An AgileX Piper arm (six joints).
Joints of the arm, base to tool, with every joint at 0 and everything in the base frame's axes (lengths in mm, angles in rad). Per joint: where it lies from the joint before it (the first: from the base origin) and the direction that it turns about. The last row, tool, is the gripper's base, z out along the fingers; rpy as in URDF.
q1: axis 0 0 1 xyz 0 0 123
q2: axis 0 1 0 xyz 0 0 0
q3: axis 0 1 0 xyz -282.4 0 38.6
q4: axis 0.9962 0 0.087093 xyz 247.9 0 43.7
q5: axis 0 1 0 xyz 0 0 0
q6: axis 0.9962 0 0.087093 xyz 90.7 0 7.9
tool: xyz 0 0 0 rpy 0 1.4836 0
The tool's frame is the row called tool.
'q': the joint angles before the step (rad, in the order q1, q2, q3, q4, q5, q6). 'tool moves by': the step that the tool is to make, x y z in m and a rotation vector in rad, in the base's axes. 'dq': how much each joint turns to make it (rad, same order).
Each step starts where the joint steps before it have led.
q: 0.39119 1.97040 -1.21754 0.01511 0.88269 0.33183
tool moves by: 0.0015 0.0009 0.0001 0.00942 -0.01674 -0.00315
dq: 0.00016 -0.00011 -0.00002 0.00316 -0.01896 0.00111
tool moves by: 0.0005 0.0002 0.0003 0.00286 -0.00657 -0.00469
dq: 0.00000 -0.00087 0.00018 0.00000 -0.00654 0.00460
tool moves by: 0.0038 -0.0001 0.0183 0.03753 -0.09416 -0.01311
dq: -0.00375 -0.04915 -0.00010 -0.00183 -0.05224 0.00978
